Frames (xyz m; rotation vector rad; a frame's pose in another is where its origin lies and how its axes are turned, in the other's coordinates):
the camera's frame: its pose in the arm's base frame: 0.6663 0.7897 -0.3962 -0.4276 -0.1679 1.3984
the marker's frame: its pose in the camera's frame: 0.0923 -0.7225 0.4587 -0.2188 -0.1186 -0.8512
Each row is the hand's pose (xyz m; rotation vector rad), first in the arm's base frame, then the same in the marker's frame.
Working: the arm's base frame: its pose in the marker's frame: -1.4761 -0.0824 0.2706 0.3850 0.5357 -0.5655

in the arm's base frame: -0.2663 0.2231 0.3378 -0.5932 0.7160 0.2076
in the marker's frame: -1.4095 0.0360 0.7357 0.0581 1.2943 -0.0311
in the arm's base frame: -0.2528 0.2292 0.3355 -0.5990 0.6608 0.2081
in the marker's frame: -1.3971 0.0364 0.7274 0.0394 1.2440 -0.0429
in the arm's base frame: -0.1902 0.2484 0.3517 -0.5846 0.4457 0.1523
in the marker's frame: -1.3349 0.0186 0.7082 -0.0137 1.0558 -0.1526
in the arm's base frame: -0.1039 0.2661 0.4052 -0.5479 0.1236 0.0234
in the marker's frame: -1.2430 -0.0279 0.7048 -0.0956 0.7768 -0.3532
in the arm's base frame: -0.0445 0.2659 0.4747 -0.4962 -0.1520 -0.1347
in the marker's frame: -1.1750 -0.0852 0.7260 -0.1651 0.5375 -0.5647
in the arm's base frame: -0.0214 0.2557 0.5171 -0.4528 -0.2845 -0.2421
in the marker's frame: -1.1489 -0.1228 0.7445 -0.1922 0.4214 -0.6976
